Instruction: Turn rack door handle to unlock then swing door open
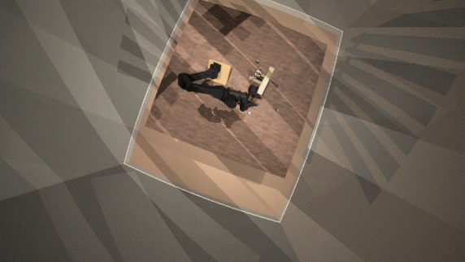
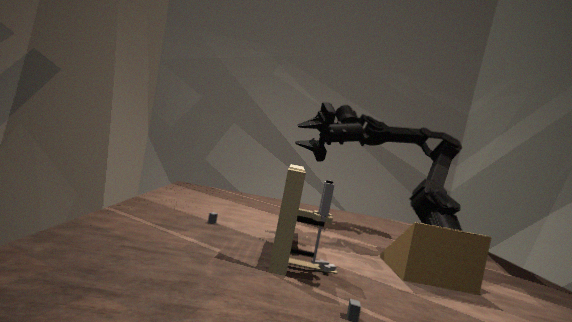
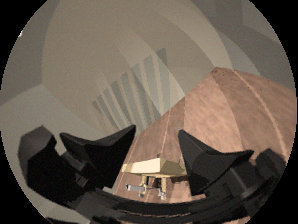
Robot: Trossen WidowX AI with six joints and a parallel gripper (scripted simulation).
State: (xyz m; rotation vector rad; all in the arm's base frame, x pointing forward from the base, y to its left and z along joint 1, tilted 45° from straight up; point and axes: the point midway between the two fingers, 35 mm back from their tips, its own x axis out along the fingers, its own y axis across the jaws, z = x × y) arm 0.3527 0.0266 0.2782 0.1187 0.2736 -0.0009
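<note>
Now: gripper tip 9 cm past the grey upright handle, 25 cm to the right of it and 17 cm above it.
</note>
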